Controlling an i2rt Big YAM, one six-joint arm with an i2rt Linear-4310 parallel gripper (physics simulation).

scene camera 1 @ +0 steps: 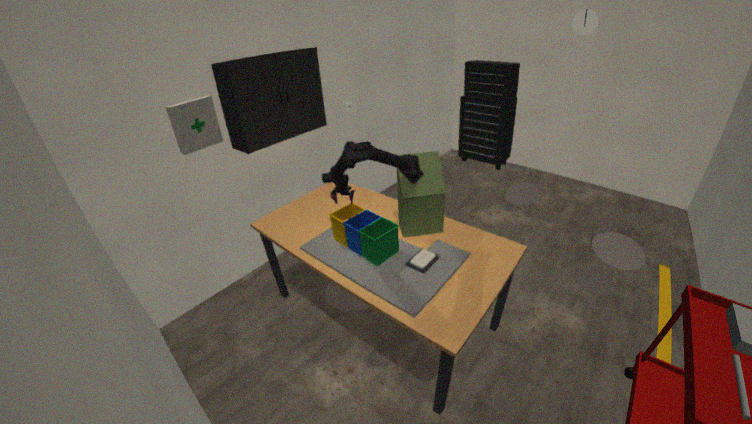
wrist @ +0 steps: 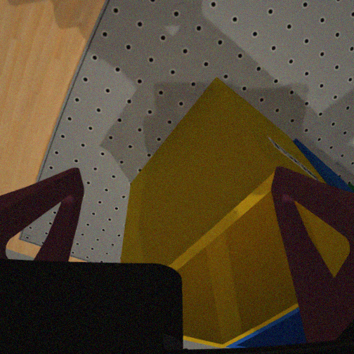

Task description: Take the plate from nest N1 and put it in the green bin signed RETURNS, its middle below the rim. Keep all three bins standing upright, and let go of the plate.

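Pixels of known places: gripper, fingertip midpoint: [scene camera 1: 344,203]; arm's base at its link origin: [scene camera 1: 411,172].
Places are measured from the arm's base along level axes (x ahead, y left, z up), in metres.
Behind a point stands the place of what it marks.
The white plate [scene camera 1: 423,258] @(x 0.149, y 0.304, z -0.358 m) lies in a dark, low nest [scene camera 1: 422,270] @(x 0.205, y 0.368, z -0.368 m) on the grey perforated mat; its label cannot be read. The green bin [scene camera 1: 380,245] @(x 0.340, y 0.181, z -0.257 m) stands upright in a row with the blue bin [scene camera 1: 353,238] @(x 0.414, y 0.014, z -0.278 m) [wrist: 276,332] and the yellow bin [scene camera 1: 338,228] @(x 0.445, y -0.114, z -0.269 m) [wrist: 210,145], both upright too. The sign RETURNS cannot be read. My gripper [scene camera 1: 343,201] @(x 0.331, y -0.250, z -0.203 m) [wrist: 177,177] is open and empty, above the yellow bin's end of the row and away from the plate. In the wrist view the right finger overlaps the yellow bin's rim. The plate does not show in the wrist view.
The grey perforated mat [scene camera 1: 389,287] @(x 0.407, y 0.359, z -0.380 m) [wrist: 175,52] lies on the wooden table [scene camera 1: 489,250] @(x -0.225, y 0.451, z -0.393 m) [wrist: 37,65]. A tall olive-green box [scene camera 1: 422,213] @(x -0.007, y 0.096, z -0.234 m) stands behind the bins, beneath the arm's shoulder. A red cart [scene camera 1: 708,358] stands at the lower right, apart from the table.
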